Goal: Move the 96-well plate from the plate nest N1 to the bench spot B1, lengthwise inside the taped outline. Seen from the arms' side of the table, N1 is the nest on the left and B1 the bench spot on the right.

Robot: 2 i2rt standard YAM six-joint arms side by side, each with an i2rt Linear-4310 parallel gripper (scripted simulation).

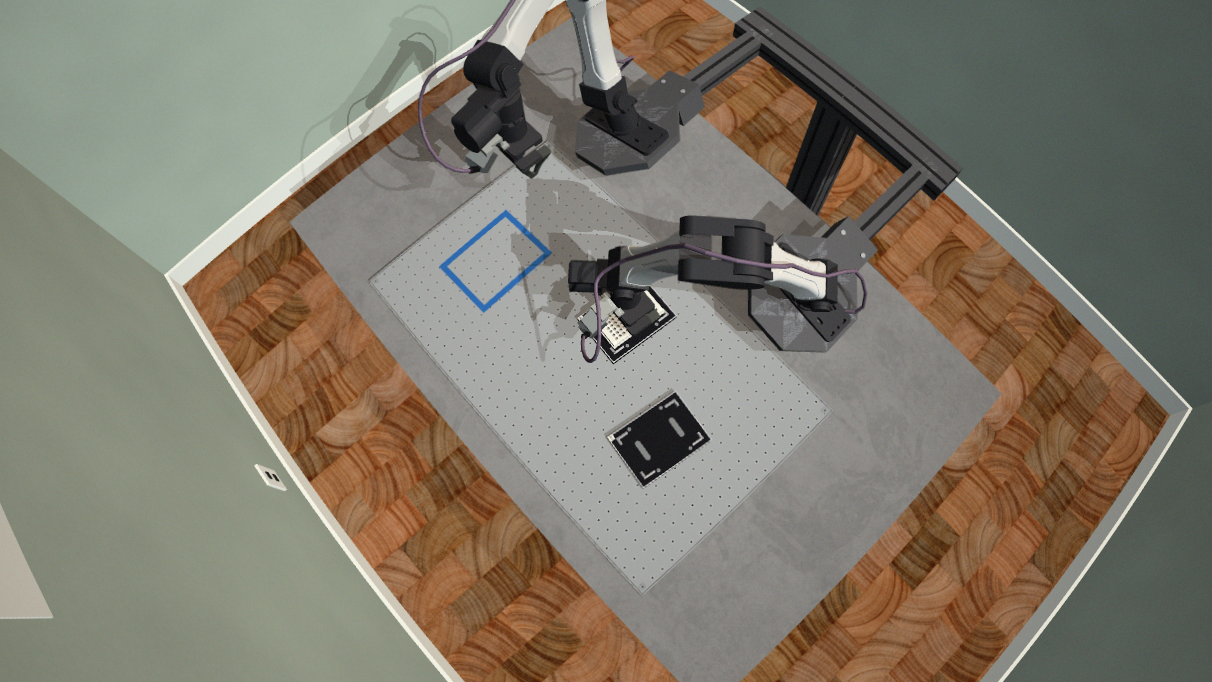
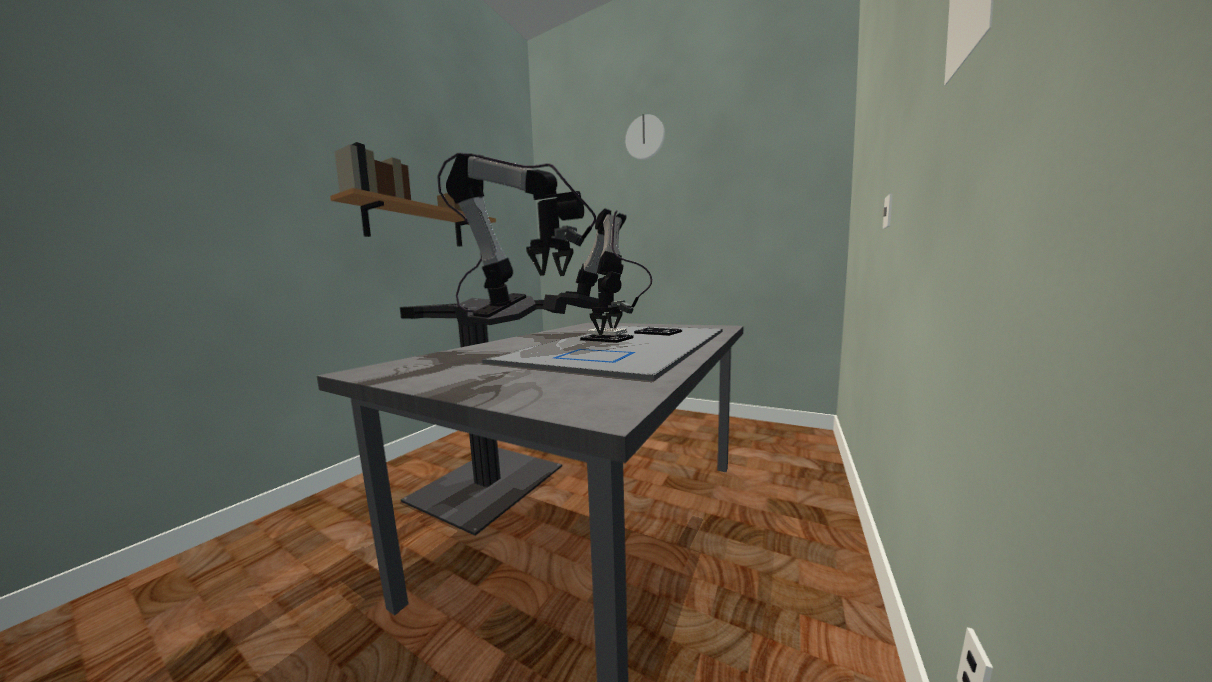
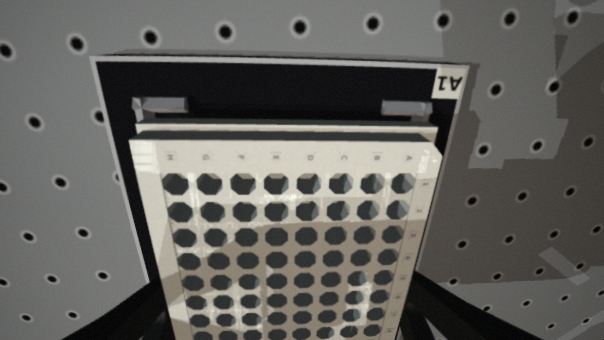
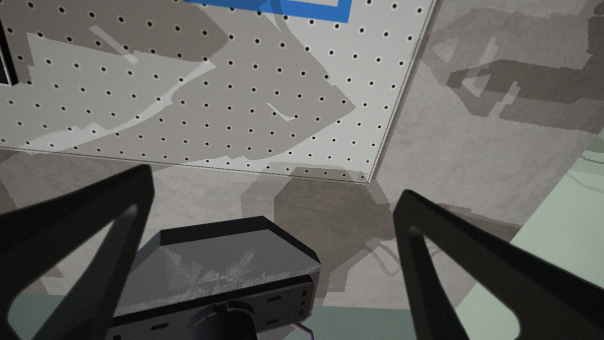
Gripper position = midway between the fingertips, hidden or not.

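Note:
My left gripper (image 2: 607, 333) is visible to me, and I find that gripper again, my left gripper (image 3: 288, 278). There is my right gripper (image 1: 518, 161), which I also see as the right gripper (image 2: 552, 275) and, from yet another view, the right gripper (image 4: 282, 190). I can see an A1 label (image 3: 448, 83) too.

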